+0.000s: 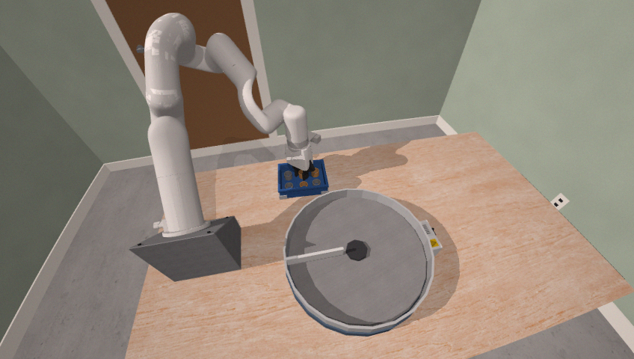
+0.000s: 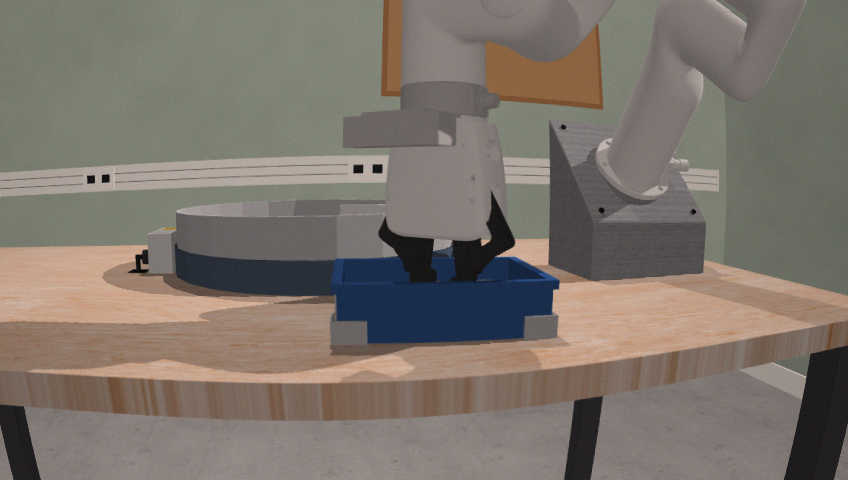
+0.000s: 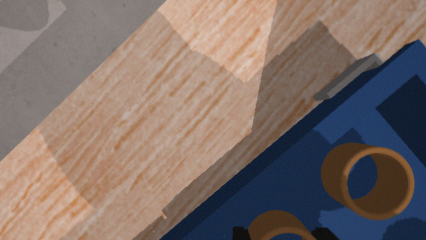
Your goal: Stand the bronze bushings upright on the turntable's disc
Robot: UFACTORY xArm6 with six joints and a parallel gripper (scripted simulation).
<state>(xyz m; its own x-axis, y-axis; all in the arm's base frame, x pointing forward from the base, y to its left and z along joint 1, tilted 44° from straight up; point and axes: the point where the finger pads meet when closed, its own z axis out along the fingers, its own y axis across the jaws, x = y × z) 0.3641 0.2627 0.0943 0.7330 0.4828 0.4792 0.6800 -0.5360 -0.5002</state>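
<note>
Right now the blue crate is 3 cm to the right of my hand and 1 cm below it. Round my hand: turntable disc: 10 cm ahead, 38 cm to the right, 2 cm above.
</note>
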